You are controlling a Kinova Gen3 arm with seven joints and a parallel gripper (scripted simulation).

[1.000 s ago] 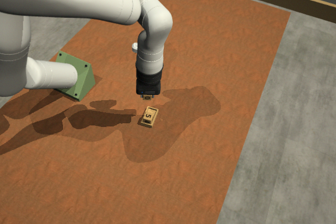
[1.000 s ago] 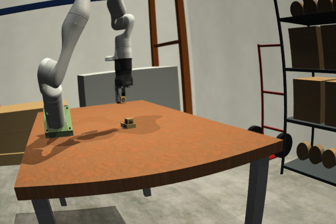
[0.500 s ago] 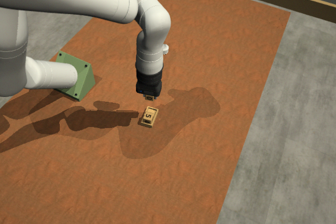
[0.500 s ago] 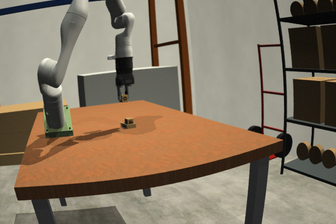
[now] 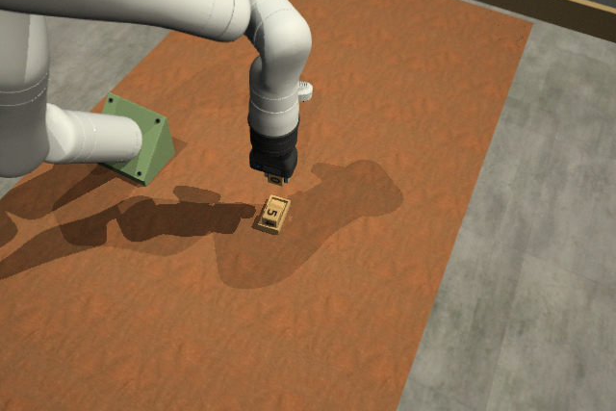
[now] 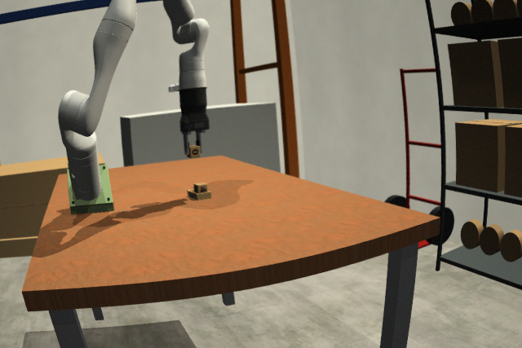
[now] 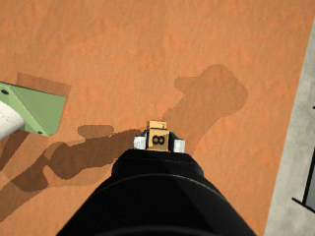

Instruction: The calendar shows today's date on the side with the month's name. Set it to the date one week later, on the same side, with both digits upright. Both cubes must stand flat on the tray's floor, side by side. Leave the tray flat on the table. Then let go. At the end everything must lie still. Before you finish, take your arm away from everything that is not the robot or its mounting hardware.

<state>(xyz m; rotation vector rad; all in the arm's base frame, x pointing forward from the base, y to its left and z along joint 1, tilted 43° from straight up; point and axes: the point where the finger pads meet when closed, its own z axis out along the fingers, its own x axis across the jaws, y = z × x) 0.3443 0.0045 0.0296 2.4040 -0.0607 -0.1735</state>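
My gripper is now 10 mm to the left of the wooden calendar tray and 130 mm above it.
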